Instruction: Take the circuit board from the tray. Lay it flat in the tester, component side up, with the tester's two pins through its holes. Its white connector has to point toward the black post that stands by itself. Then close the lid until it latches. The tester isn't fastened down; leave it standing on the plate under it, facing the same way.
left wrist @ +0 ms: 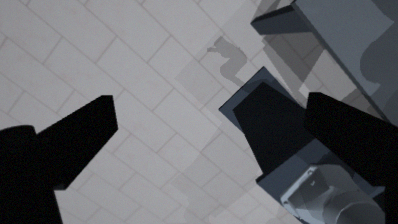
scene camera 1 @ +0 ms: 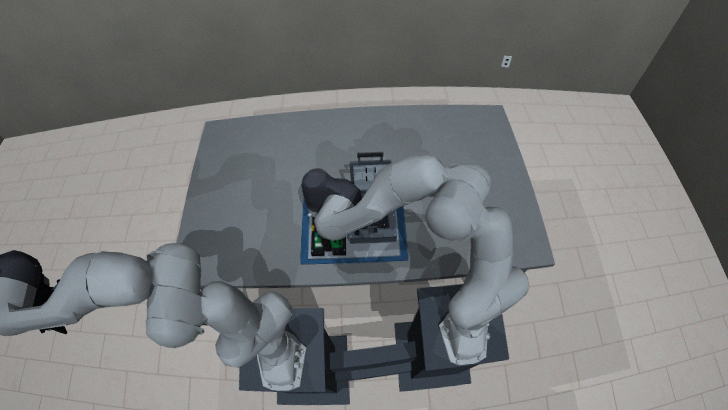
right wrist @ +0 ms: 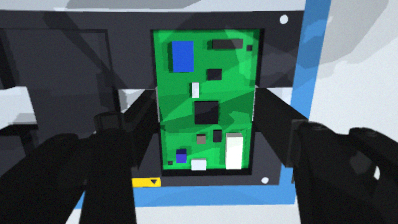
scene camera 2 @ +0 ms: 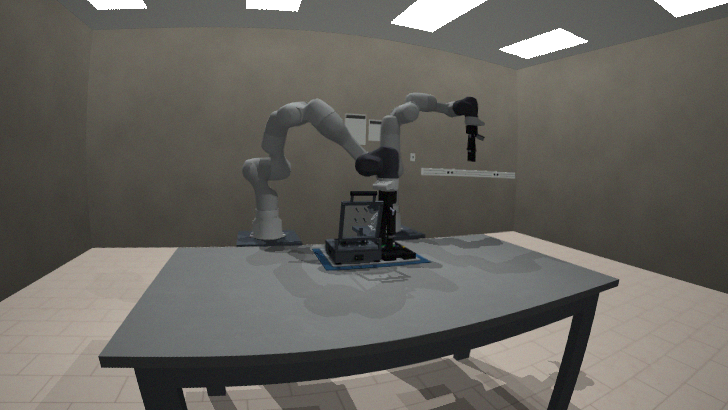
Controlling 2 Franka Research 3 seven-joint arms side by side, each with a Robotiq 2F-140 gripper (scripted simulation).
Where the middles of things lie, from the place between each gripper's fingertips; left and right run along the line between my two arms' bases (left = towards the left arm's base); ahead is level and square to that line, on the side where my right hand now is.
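The black tray (right wrist: 68, 63) is 5 cm ahead of my right hand and 2 cm below it. I see the clear lid (scene camera 1: 362, 173) as well, 14 cm above my right hand, 17 cm ahead of it and 19 cm to the right of it, while the green circuit board (right wrist: 205, 78) is 2 cm below my right hand.
Counted from my left hand, the black tray is 41 cm ahead, 78 cm to the right and 39 cm below. The clear lid is 52 cm ahead of my left hand, 96 cm to the right of it and 23 cm below it. As for the green circuit board, my left hand is 36 cm short of it, 77 cm to the left of it and 39 cm above it.
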